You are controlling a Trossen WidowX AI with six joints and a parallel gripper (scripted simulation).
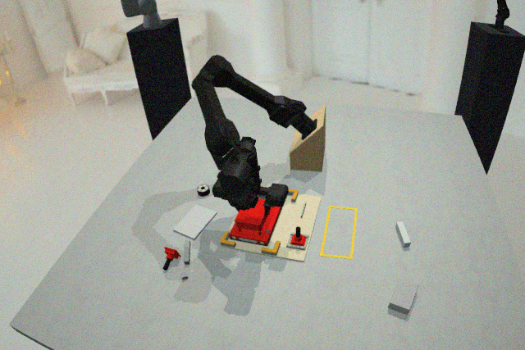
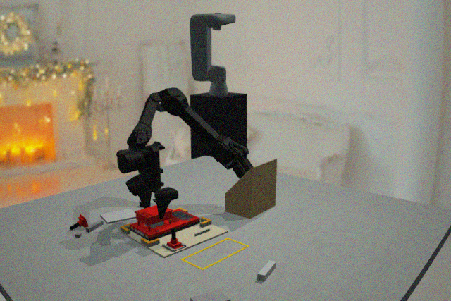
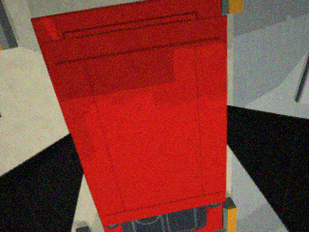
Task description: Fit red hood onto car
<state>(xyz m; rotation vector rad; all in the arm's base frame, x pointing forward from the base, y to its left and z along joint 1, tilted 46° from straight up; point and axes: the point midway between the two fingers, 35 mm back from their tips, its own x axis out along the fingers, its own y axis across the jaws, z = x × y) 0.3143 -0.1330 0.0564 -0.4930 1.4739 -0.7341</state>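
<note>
My gripper tip is now 3 cm above the grey engine block. From my gripper tip the other things lie so: cream baseplate (5 cm below, 3 cm to the left, 3 cm behind); hood (1 cm above).
</note>
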